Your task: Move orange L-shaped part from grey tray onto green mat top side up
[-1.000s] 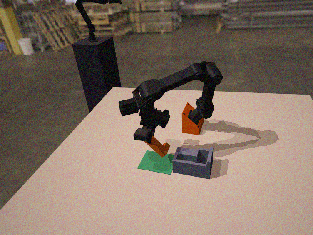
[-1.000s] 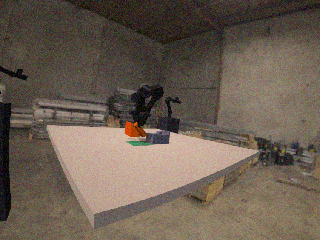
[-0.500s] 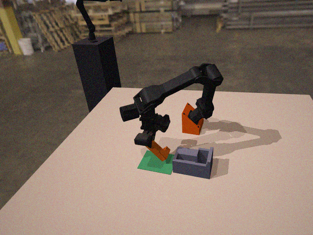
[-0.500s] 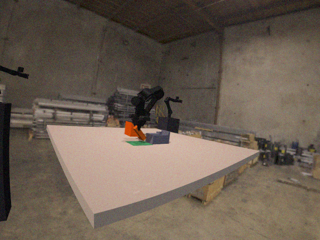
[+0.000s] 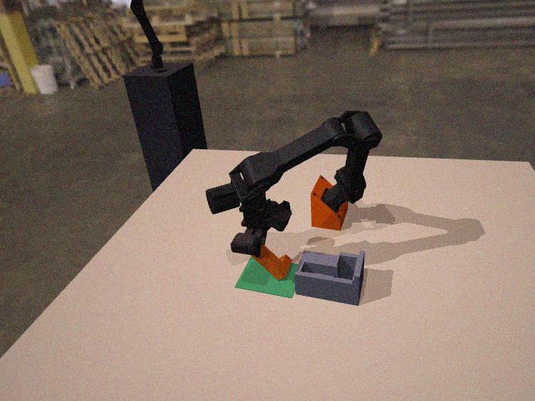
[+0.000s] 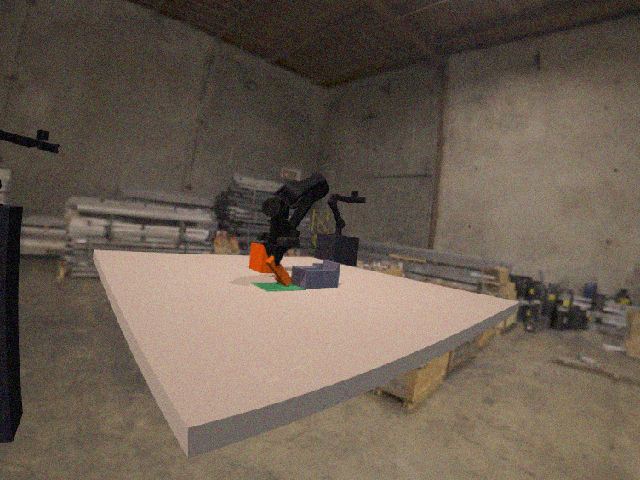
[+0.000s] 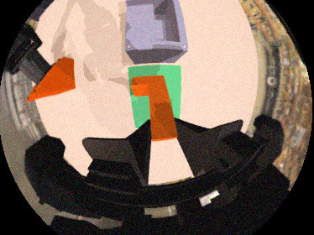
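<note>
The orange L-shaped part is 30 mm to the left of my gripper tip, 30 mm below it and 20 mm behind it. The rest, counted from my gripper tip: tray: 180 mm to the left, 90 mm below; green mat: 90 mm below, 20 mm to the left.
</note>
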